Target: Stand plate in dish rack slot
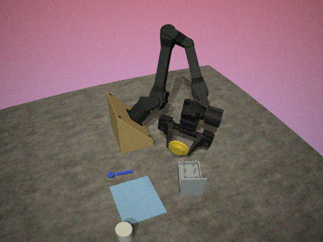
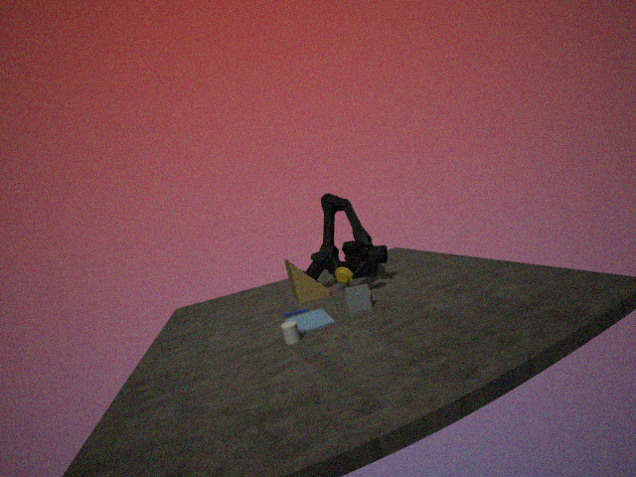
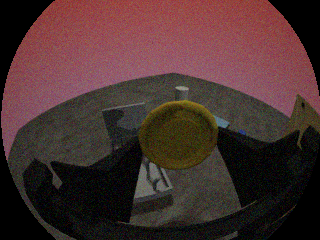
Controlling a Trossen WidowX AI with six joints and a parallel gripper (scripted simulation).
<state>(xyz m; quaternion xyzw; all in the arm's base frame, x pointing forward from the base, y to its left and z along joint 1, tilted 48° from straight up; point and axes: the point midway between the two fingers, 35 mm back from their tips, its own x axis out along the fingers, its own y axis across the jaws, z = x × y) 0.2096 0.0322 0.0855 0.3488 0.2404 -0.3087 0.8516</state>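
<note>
The grey dish rack is 60 mm ahead of my gripper tip, 20 mm to the left of it and 70 mm below it. Also, from my gripper tip: blue spoon (50 mm behind, 180 mm to the right, 90 mm below); then yellow plate (right at my gripper tip); then light blue mat (70 mm ahead, 160 mm to the right, 90 mm below).
</note>
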